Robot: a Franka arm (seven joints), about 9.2 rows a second.
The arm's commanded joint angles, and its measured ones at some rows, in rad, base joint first. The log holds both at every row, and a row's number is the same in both.
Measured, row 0:
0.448, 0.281, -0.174, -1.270, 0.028, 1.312, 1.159
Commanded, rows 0 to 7:
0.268, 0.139, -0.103, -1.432, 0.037, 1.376, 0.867
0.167, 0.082, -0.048, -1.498, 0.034, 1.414, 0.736
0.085, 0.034, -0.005, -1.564, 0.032, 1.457, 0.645
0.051, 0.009, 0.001, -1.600, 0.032, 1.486, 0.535
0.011, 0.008, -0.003, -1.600, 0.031, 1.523, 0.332
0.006, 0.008, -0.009, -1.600, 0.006, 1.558, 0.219
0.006, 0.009, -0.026, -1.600, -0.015, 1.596, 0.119
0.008, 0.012, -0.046, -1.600, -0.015, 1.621, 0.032
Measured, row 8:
0.008, 0.033, -0.031, -1.574, 0.001, 1.580, 0.144
